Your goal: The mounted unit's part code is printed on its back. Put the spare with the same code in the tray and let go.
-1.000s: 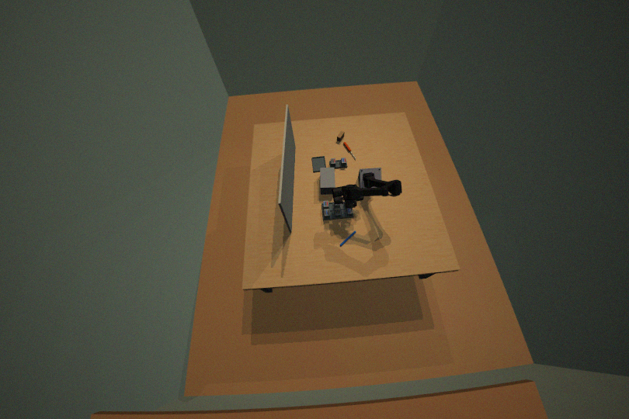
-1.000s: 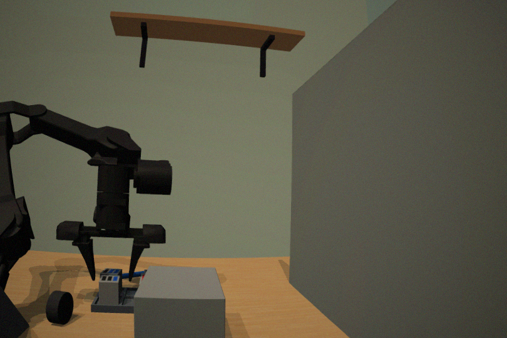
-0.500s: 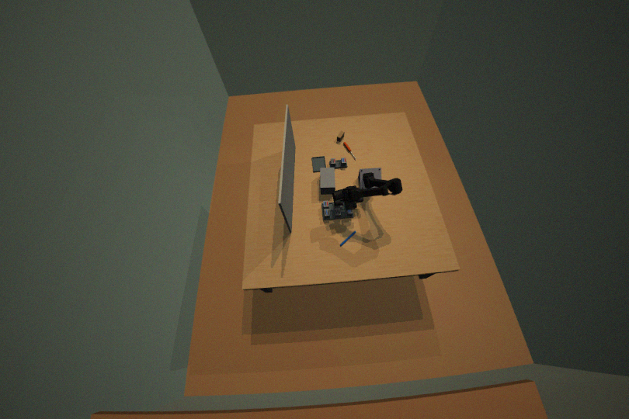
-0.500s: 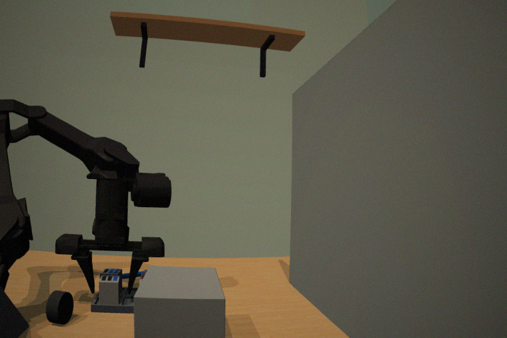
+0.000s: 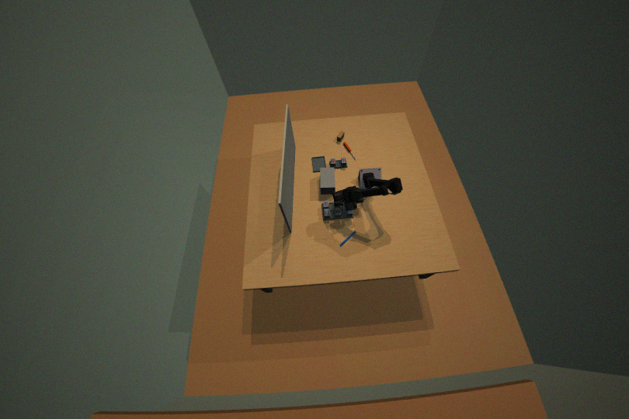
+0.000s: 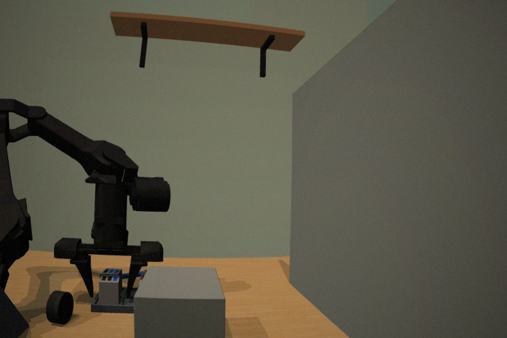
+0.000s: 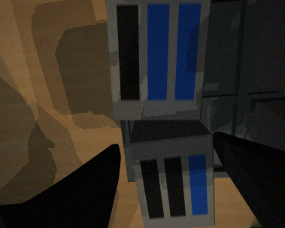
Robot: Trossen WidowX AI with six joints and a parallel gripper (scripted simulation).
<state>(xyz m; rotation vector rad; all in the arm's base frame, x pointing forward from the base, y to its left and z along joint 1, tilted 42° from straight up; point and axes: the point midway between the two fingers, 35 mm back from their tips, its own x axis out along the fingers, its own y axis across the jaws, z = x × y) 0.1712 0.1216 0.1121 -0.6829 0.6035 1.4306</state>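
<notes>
The dark tray lies 36 cm to the right of my gripper tip, 15 cm ahead of it and 1 cm below it. Round my gripper tip: black tape roll (8 cm to the right, 7 cm behind, 1 cm above); then grey spare block (2 cm above); then dark spare rack (7 cm ahead, 2 cm to the left, 1 cm below).
</notes>
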